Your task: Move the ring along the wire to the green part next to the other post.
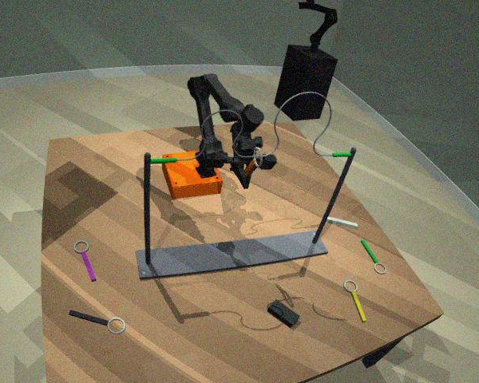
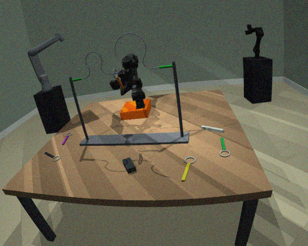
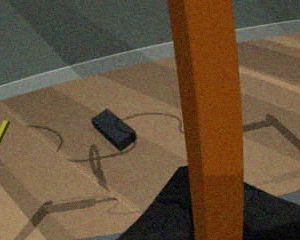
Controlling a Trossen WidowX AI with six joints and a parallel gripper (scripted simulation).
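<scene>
Right now my gripper tip is 1 cm short of the ring with orange handle and 9 cm below it. Also, from my gripper tip: white bar 4 cm ahead, 48 cm to the left, 26 cm below; then yellow-handled ring 34 cm ahead, 29 cm to the left, 26 cm below; then dark block 29 cm ahead, 2 cm to the left, 26 cm below.
</scene>
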